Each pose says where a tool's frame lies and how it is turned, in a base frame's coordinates. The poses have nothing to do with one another.
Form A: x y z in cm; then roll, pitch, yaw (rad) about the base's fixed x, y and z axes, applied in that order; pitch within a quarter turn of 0, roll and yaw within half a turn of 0.
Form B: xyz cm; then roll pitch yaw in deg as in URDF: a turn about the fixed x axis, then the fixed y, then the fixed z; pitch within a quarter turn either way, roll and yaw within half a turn. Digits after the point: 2 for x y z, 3 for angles.
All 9 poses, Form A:
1: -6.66, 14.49, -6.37, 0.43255, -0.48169, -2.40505
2: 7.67, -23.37, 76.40, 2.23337, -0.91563, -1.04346
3: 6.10, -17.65, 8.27, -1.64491, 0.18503, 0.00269
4: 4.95, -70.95, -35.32, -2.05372, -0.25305, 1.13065
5: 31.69, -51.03, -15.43, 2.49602, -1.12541, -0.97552
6: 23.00, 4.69, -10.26, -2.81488, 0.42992, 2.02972
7: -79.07, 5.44, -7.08, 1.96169, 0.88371, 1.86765
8: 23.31, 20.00, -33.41, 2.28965, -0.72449, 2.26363
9: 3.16, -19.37, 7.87, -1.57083, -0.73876, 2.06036
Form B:
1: -6.66, 14.49, -6.37, 24.783, -27.599, -137.799
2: 7.67, -23.37, 76.40, 127.963, -52.462, -59.786
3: 6.10, -17.65, 8.27, -94.246, 10.601, 0.154
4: 4.95, -70.95, -35.32, -117.669, -14.499, 64.781
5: 31.69, -51.03, -15.43, 143.011, -64.481, -55.893
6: 23.00, 4.69, -10.26, -161.281, 24.633, 116.294
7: -79.07, 5.44, -7.08, 112.397, 50.633, 107.008
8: 23.31, 20.00, -33.41, 131.187, -41.510, 129.696
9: 3.16, -19.37, 7.87, -90.002, -42.328, 118.050
